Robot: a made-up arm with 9 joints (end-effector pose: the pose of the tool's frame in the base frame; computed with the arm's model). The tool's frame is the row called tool. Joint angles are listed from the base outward.
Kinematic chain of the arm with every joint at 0, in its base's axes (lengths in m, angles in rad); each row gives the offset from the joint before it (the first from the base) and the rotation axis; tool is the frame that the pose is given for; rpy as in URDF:
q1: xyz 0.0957 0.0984 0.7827 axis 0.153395 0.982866 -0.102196
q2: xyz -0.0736 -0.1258 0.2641 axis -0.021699 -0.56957 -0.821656
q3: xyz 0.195 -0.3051 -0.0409 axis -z
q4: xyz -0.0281 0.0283 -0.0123 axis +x
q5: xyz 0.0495 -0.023 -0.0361 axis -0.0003 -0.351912 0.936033
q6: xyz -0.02 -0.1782 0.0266 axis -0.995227 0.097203 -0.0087
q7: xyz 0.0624 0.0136 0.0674 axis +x
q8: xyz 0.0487 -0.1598 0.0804 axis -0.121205 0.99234 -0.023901
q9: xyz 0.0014 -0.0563 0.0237 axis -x
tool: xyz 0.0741 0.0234 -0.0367 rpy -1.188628 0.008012 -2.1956
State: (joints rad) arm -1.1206 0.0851 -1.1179 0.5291 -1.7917 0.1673 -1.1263 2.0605 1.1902
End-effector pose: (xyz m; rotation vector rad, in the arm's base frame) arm -0.1045 -0.4394 1.3757 1.7427 -0.5261 0.0789
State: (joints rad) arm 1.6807 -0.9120 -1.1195 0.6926 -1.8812 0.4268 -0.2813 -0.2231 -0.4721
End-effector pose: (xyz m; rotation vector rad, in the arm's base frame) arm -0.0962 -0.1102 0.2610 2.6031 -0.8785 -1.1616
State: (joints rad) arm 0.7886 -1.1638 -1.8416 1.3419 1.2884 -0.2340 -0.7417 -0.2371 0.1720
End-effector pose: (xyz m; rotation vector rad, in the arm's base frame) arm 0.1815 0.2988 0.7795 0.5077 2.1263 1.7893
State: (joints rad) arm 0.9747 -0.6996 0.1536 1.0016 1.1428 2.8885 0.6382 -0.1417 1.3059
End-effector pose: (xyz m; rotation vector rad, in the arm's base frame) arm 0.4534 -0.1821 0.6183 -1.2548 -1.1369 -2.1682
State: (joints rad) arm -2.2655 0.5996 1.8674 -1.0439 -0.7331 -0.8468 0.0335 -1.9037 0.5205
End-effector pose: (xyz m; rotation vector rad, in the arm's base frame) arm -0.3137 -0.1351 0.3456 -1.3055 -0.5376 0.3035
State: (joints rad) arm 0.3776 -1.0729 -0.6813 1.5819 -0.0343 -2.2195 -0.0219 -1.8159 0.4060
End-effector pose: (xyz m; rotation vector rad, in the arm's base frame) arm -0.1344 -0.0111 0.8094 0.4733 -0.6678 0.5365
